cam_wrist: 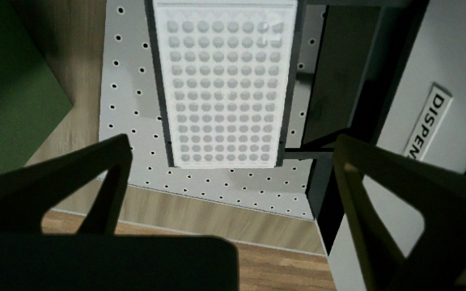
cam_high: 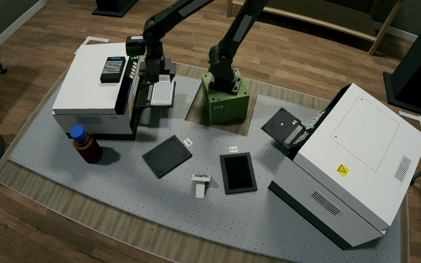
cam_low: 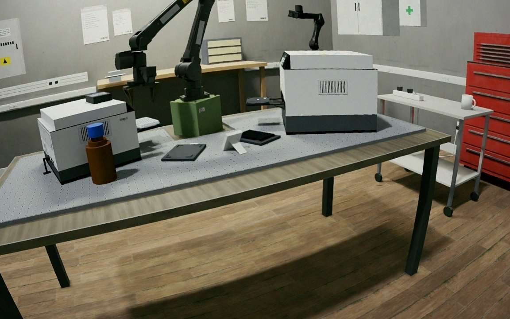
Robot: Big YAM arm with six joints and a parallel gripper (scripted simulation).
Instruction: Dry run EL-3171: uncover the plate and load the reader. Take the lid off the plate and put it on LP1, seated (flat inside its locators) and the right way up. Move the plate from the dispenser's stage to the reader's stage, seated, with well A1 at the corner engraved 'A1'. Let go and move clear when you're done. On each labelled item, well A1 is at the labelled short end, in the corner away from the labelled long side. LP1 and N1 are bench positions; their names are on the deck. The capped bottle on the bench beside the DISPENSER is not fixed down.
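The well plate is 1 cm behind my hand and 9 cm below it. Round my hand: brown capped bottle (32 cm ahead, 20 cm to the right, 6 cm below); then dark lid (21 cm ahead, 39 cm to the left, 16 cm below); then N1 nest (22 cm ahead, 10 cm to the left, 17 cm below).
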